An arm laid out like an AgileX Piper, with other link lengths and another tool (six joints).
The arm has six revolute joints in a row. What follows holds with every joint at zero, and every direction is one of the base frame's. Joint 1 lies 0.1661 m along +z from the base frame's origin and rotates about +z. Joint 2 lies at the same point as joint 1 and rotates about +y. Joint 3 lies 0.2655 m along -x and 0.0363 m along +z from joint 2 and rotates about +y. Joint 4 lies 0.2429 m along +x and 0.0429 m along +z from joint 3 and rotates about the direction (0.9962, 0, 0.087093). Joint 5 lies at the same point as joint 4 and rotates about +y. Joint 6 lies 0.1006 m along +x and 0.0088 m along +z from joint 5 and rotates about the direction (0.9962, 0, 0.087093). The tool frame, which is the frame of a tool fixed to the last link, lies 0.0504 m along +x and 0.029 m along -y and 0.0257 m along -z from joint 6; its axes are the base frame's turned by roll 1.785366, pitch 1.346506 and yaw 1.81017 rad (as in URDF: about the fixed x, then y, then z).
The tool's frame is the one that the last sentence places.
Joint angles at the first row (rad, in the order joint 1, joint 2, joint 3, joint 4, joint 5, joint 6):
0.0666, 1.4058, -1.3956, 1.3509, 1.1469, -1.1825
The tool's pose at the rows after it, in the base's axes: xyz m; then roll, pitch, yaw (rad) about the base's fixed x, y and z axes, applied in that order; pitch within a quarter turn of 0, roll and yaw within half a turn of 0:
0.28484 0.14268 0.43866 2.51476 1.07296 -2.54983
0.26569 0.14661 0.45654 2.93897 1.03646 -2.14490
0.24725 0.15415 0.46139 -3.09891 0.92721 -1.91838
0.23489 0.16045 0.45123 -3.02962 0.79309 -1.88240
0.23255 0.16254 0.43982 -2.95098 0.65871 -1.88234
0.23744 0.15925 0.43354 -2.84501 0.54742 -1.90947
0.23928 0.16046 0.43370 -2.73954 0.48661 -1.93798
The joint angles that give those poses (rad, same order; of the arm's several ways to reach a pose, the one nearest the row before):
0.1087, 1.3668, -1.5019, 1.1924, 1.2192, -1.1460
0.1961, 1.3274, -1.5909, 0.9875, 1.2364, -1.1172
0.3284, 1.2962, -1.6348, 0.7669, 1.2364, -1.0560
0.4716, 1.2861, -1.6383, 0.5420, 1.2363, -0.9356
0.6031, 1.2985, -1.6383, 0.3019, 1.2363, -0.8076
0.7060, 1.3200, -1.6383, 0.0595, 1.2369, -0.6793
0.8087, 1.3399, -1.6383, -0.1562, 1.2369, -0.5449

